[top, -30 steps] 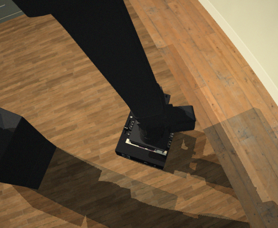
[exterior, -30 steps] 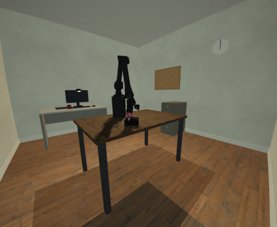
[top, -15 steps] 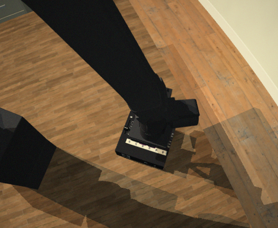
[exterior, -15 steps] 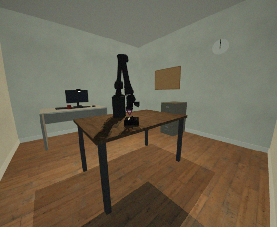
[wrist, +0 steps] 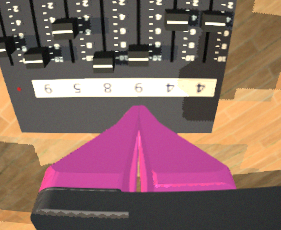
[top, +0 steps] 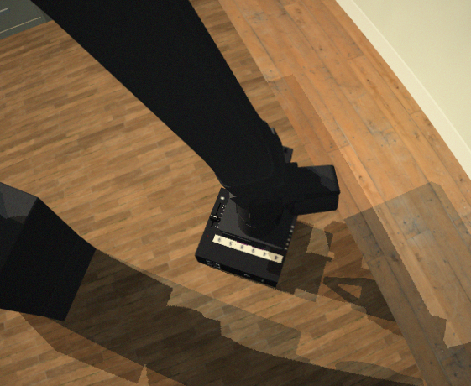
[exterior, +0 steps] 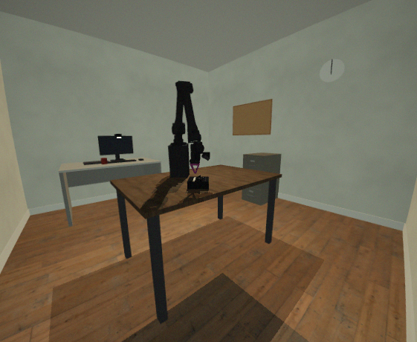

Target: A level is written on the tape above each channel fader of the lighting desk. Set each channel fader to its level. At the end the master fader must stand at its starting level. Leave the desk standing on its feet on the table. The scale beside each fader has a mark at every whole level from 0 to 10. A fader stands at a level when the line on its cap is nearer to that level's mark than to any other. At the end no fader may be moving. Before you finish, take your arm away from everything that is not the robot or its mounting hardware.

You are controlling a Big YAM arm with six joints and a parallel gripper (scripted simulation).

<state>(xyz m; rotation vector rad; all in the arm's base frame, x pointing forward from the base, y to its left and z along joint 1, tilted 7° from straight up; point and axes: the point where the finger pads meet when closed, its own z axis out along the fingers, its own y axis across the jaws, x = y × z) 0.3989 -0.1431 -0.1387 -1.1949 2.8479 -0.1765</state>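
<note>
Right now the channel 4 fader is 40 mm below my hand, 30 mm to the left of it and 10 mm behind it. From my hand the other things lie so: channel 2 fader cap (40 mm below, 40 mm ahead, 10 mm to the left); channel 5 fader cap (60 mm to the left, 40 mm below, 10 mm behind); channel 3 fader cap (40 mm below, 10 mm to the left, 10 mm ahead).
</note>
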